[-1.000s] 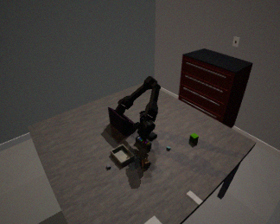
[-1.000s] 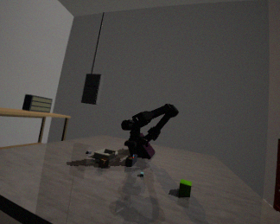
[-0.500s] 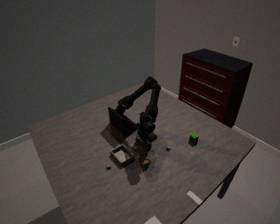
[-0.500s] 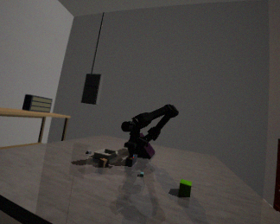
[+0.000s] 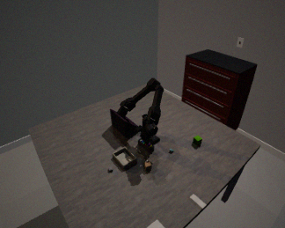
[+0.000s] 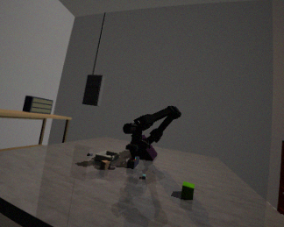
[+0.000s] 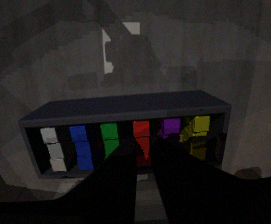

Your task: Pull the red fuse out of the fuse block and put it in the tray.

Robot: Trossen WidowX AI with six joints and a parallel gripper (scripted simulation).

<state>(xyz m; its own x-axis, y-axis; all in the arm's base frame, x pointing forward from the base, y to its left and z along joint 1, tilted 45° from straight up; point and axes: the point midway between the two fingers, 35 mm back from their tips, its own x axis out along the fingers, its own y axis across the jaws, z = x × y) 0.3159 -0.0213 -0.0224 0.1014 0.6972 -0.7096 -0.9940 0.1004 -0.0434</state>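
The purple fuse lies 20 mm ahead of my gripper tip and 10 mm below it. Round my gripper tip: red fuse (10 mm below); green fuse (20 mm behind, 10 mm below); small cyan piece (140 mm ahead, 90 mm to the left, 30 mm below).
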